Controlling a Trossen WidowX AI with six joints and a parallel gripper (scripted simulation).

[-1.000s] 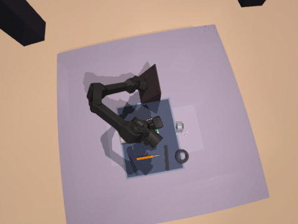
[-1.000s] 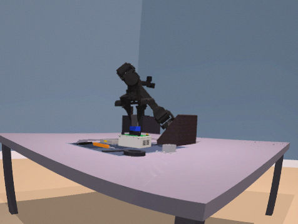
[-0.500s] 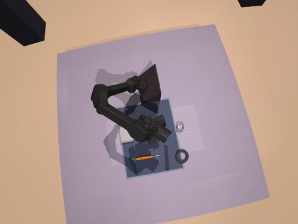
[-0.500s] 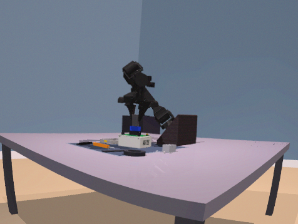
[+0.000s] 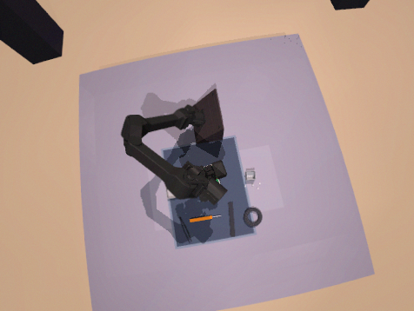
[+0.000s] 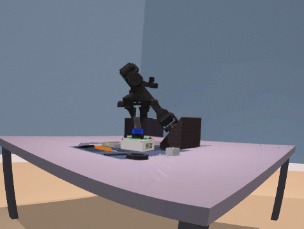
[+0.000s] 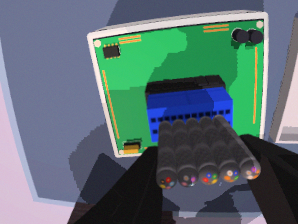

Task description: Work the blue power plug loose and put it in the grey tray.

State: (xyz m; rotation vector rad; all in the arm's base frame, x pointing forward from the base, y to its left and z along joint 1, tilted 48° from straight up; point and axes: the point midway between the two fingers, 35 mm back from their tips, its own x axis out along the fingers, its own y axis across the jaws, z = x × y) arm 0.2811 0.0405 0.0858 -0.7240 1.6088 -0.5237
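My gripper tip is 30 mm above the blue power plug. Also, from my gripper tip: black bar (200 mm ahead, 120 mm below, 90 mm to the left); then grey tray (140 mm to the right, 120 mm below); then dark blue mat (120 mm below, 50 mm ahead).
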